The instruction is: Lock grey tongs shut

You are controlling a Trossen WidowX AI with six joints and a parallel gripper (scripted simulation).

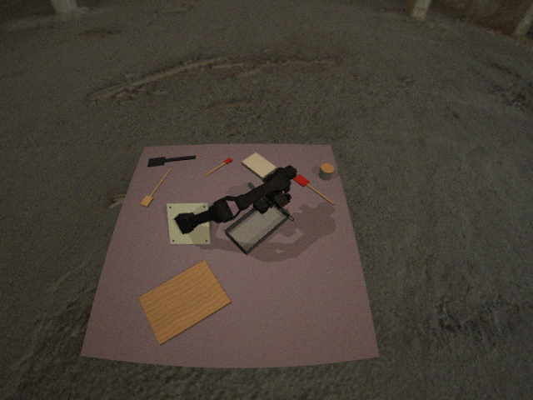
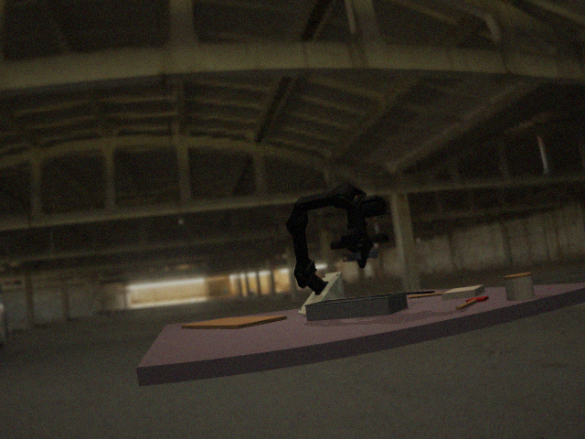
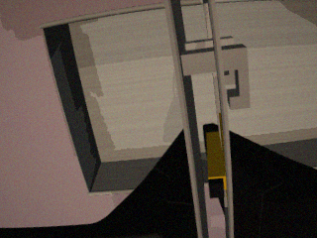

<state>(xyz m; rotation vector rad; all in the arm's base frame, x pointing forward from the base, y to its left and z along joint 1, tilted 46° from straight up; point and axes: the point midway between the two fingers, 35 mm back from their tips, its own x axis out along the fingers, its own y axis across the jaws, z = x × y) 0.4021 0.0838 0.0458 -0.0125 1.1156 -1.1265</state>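
Now: gripper tip 40 cm to the left of the wooden board, 40 cm past it and 14 cm above it. The rest, counted from my gripper tip: grey roasting tin: 13 cm below, 6 cm behind, 2 cm to the right; then white block: 40 cm to the left, 14 cm below, 4 cm behind; then yellow piece: 4 cm above, 1 cm to the right, 1 cm ahead.
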